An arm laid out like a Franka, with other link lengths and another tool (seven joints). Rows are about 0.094 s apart.
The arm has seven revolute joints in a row. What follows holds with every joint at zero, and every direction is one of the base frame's.
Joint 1 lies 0.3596 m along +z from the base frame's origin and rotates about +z.
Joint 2 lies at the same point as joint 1 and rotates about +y.
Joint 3 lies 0.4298 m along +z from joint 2 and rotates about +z.
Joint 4 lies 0.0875 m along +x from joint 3 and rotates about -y.
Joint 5 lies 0.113 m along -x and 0.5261 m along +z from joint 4 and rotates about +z.
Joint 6 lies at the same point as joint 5 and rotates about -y.
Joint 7 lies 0.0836 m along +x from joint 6 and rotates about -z.
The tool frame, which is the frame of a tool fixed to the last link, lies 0.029 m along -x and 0.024 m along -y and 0.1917 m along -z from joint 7; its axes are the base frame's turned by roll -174.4, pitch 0 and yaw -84.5 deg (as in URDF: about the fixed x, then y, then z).
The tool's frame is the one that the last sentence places.
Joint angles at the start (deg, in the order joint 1, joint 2, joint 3, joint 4, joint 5, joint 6, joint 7):
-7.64 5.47 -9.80 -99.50 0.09 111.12 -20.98
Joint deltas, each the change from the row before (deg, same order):
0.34 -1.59 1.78 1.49 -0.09 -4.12 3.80
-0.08 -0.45 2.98 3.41 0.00 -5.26 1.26
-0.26 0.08 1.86 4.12 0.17 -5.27 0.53
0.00 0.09 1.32 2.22 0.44 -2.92 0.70
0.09 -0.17 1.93 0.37 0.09 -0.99 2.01
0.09 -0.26 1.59 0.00 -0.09 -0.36 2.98
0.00 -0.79 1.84 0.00 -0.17 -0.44 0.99
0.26 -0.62 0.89 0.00 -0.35 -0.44 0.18
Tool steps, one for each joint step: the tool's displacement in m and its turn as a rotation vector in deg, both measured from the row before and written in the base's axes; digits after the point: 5 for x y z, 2 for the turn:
-0.00706 0.03025 0.02988 0.94 0.80 -1.68
0.00062 0.03737 0.03474 0.67 1.29 1.62
-0.00267 0.02141 0.03574 0.55 1.15 1.05
-0.00164 0.01833 0.01829 0.68 0.69 0.61
0.00003 0.02562 0.00466 0.33 0.43 0.02
-0.00099 0.02130 0.00280 0.07 0.13 -1.30
-0.00391 0.02238 0.00923 -0.12 -0.33 0.86
-0.00400 0.01314 0.00718 -0.37 -0.16 0.97

